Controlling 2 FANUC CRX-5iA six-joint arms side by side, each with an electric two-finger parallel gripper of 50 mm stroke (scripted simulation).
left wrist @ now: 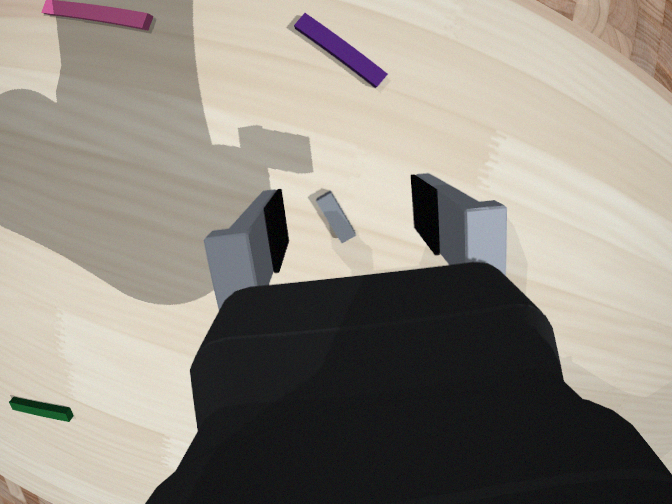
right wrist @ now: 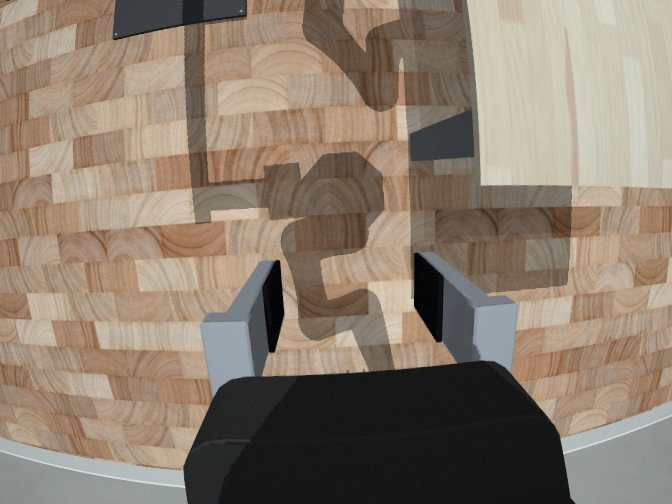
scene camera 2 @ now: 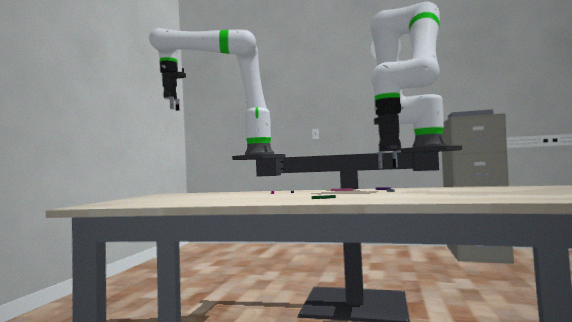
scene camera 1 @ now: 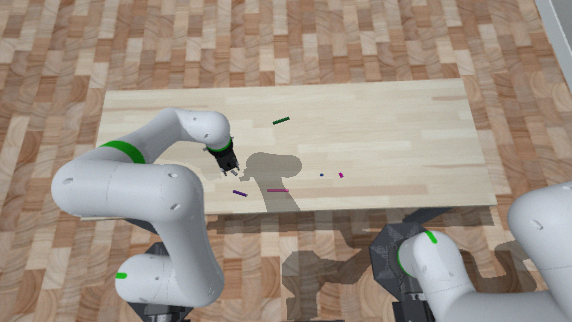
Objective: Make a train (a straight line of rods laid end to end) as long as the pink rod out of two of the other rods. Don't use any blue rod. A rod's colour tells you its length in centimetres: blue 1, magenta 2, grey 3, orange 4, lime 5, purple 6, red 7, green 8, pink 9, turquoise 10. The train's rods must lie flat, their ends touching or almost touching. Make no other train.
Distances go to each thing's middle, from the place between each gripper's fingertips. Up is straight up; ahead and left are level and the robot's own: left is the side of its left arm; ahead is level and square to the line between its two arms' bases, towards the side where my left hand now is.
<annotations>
The grey rod (left wrist: 327,202) is 100 mm below my left hand (scene camera 2: 388,168) and 20 mm ahead of it. Also, from my left hand: green rod (left wrist: 57,412) 270 mm ahead, 220 mm to the right, 100 mm below.
Right now the green rod is 88 cm to the left of my right hand, 70 cm ahead of it and 46 cm below it. The rest, counted from my right hand: grey rod (111 cm to the left, 46 cm below, 46 cm ahead).
</annotations>
